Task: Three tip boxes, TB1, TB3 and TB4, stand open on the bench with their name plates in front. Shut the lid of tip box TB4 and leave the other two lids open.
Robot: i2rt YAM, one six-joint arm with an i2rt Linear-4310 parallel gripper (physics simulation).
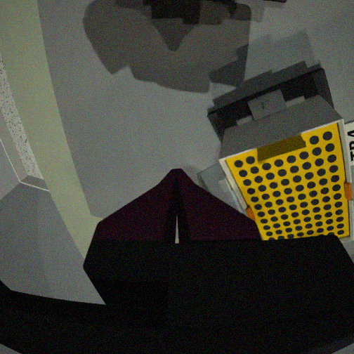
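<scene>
A tip box (295,185) with a yellow, dark-holed top and grey sides is at the right. Its name plate (350,145) is cut off by the right edge; it starts with "TB" and its last character looks like a 4. A see-through grey panel (212,177), which looks like the raised lid, stands out from the box's left side, opposite the plate. It is partly hidden behind my gripper. My gripper (176,177) is shut and empty, its tips left of that panel; I cannot tell if they touch. The other two tip boxes do not show.
A dark ledge-like part (270,90) with a small grey block lies along the box's upper end. Orange tabs (348,191) sit on the box's sides. A pale green strip (37,100) and a speckled surface (15,120) run down the left. Dark shadows fall across the top.
</scene>
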